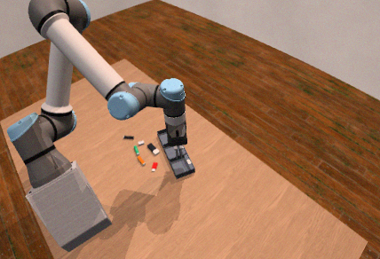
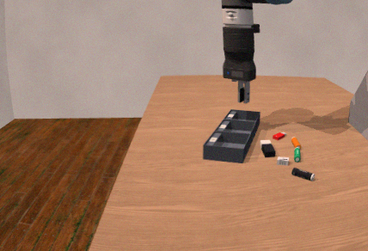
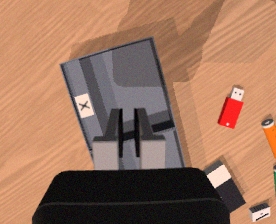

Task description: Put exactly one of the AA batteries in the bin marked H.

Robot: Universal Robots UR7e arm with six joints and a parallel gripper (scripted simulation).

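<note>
Right now my hand is 2 cm short of the dark three-compartment bin, 7 cm to the right of it and 7 cm above it. From my hand the other things lie so: black-and-white block 5 cm behind, 13 cm to the left, 8 cm below; orange battery 13 cm behind, 11 cm to the left, 8 cm below; red piece 10 cm behind, 5 cm to the left, 9 cm below.
</note>
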